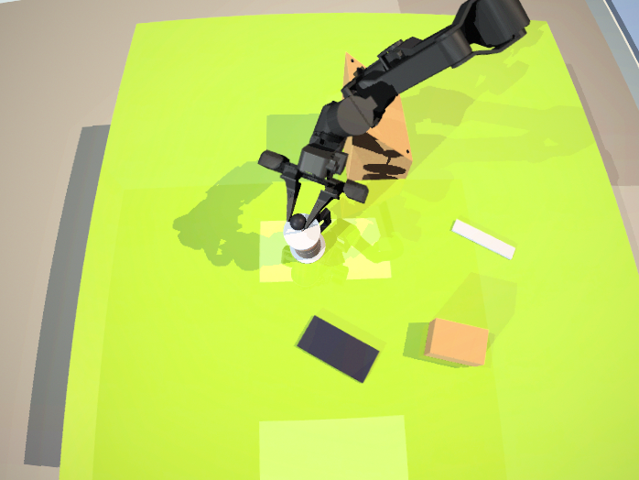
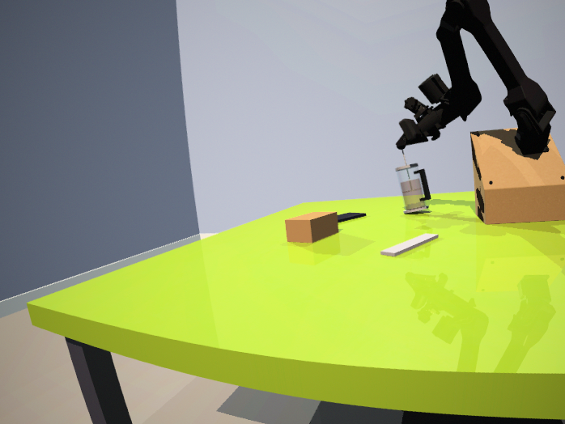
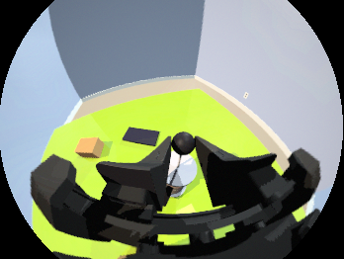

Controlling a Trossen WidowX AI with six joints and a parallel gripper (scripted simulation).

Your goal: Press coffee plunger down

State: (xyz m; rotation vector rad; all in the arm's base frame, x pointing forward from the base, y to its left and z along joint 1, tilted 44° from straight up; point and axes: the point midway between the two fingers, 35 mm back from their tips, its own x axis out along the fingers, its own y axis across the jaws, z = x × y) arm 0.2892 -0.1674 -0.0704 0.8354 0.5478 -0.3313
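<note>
The glass coffee press is 30 mm behind my gripper tip, 20 mm to the left of it and 100 mm below it. Round my gripper tip: dark flat slab: 190 mm ahead, 50 mm to the left, 200 mm below.
</note>
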